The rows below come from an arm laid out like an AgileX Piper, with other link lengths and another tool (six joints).
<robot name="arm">
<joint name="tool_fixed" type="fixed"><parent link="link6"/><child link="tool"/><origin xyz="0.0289 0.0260 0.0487" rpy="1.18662 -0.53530 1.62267"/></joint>
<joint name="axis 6" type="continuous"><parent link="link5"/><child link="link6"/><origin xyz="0.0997 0.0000 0.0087" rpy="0.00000 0.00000 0.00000"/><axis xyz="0.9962 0 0.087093"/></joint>
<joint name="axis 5" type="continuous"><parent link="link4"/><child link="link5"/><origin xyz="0.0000 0.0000 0.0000" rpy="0.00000 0.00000 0.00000"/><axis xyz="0 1 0"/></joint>
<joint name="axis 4" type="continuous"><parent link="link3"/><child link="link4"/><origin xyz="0.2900 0.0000 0.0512" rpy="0.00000 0.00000 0.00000"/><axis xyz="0.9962 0 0.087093"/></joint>
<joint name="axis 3" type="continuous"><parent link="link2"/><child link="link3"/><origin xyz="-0.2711 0.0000 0.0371" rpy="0.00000 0.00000 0.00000"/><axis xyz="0 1 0"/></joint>
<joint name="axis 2" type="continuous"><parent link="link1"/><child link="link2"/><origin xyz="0.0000 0.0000 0.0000" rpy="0.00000 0.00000 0.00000"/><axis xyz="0 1 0"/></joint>
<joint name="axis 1" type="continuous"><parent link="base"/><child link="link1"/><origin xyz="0.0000 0.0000 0.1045" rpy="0.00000 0.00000 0.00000"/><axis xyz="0 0 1"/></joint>
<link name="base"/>
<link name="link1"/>
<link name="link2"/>
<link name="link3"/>
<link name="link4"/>
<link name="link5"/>
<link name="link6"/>
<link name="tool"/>
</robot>
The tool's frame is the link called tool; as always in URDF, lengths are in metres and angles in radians. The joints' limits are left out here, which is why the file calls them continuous.
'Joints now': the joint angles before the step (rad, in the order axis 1, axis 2, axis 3, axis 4, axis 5, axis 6). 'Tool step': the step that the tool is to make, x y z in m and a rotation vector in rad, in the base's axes. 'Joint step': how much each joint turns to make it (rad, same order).
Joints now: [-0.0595, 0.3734, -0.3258, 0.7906, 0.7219, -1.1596]
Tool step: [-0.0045, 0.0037, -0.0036, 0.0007, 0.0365, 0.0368]
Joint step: [-0.0006, 0.0003, -0.0001, 0.0005, 0.0521, -0.0007]
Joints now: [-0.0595, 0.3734, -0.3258, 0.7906, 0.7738, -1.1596]
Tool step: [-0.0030, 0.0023, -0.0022, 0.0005, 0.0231, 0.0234]
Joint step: [0.0003, 0.0001, 0.0000, 0.0000, 0.0326, 0.0000]
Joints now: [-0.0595, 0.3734, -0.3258, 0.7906, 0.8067, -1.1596]
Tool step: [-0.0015, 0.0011, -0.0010, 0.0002, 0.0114, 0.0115]
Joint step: [0.0001, 0.0002, -0.0002, -0.0001, 0.0162, 0.0001]
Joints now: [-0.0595, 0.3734, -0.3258, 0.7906, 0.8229, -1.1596]
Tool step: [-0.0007, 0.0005, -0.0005, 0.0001, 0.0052, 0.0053]
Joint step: [0.0000, 0.0000, 0.0001, 0.0001, 0.0073, -0.0001]
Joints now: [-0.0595, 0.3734, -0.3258, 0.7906, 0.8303, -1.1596]
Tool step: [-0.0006, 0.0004, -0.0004, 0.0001, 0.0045, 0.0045]
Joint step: [-0.0004, 0.0001, 0.0000, 0.0003, 0.0066, -0.0004]
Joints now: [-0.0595, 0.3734, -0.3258, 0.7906, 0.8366, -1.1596]
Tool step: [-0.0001, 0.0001, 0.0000, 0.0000, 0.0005, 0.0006]
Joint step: [0.0008, -0.0001, -0.0001, -0.0006, 0.0004, 0.0009]
